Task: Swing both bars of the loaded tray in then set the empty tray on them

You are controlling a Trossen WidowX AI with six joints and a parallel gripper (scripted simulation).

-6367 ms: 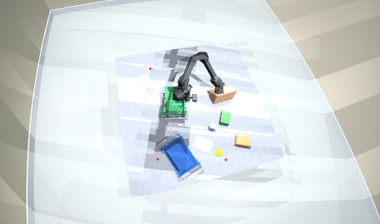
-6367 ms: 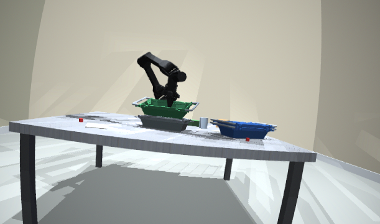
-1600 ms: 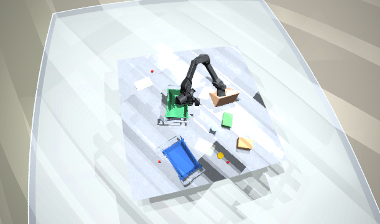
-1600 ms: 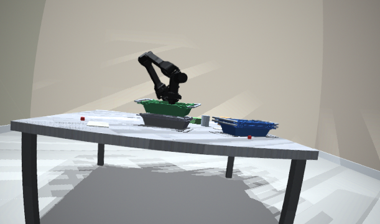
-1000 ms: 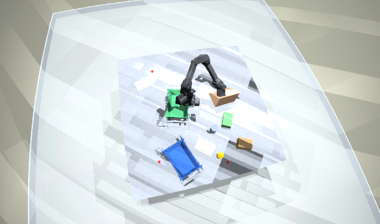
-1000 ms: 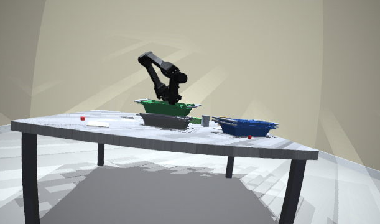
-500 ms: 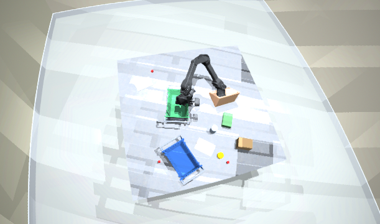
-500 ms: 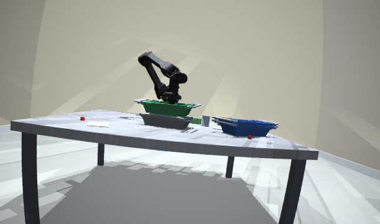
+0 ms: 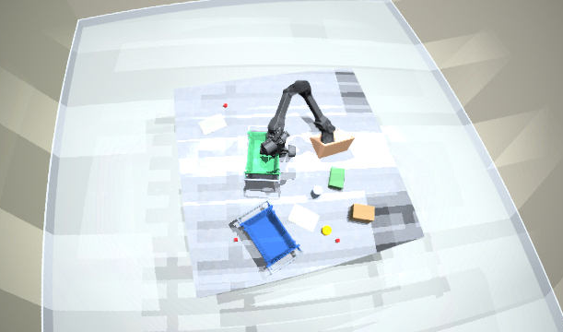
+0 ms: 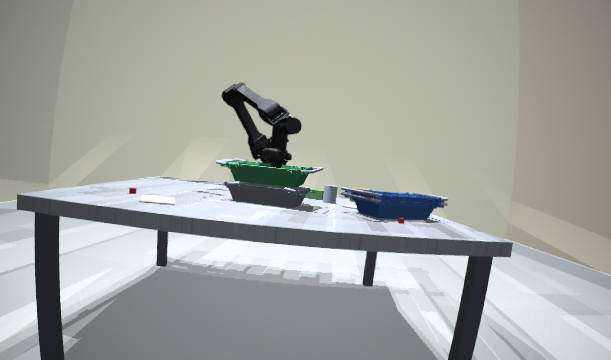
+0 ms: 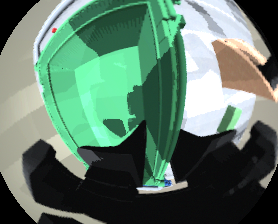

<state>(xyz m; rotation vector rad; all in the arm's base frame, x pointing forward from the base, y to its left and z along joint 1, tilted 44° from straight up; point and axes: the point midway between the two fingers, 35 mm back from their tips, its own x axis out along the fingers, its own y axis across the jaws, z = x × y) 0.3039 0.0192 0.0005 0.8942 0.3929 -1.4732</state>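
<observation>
My gripper tip is 7 cm short of the green tray, 2 cm to the left of it and 3 cm below it. Round my gripper tip: grey cylinder (17 cm behind, 23 cm to the left, 5 cm below); then yellow disc (17 cm behind, 45 cm to the left, 7 cm below); then green block (32 cm behind, 17 cm to the left, 6 cm below).
</observation>
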